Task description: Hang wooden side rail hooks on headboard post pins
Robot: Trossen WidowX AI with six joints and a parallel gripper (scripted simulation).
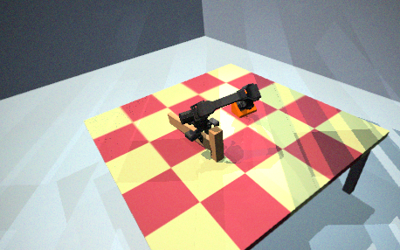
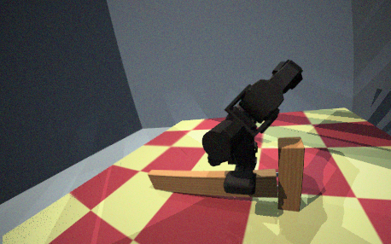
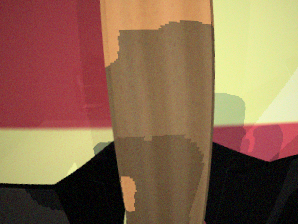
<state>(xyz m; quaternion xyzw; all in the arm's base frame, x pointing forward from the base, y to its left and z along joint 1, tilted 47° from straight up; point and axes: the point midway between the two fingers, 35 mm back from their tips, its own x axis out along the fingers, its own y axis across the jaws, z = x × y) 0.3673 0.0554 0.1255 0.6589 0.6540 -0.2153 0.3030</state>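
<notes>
Now: gripper tip 1 cm past the wooden headboard post, 10 cm to the right of it and 4 cm below it.
</notes>
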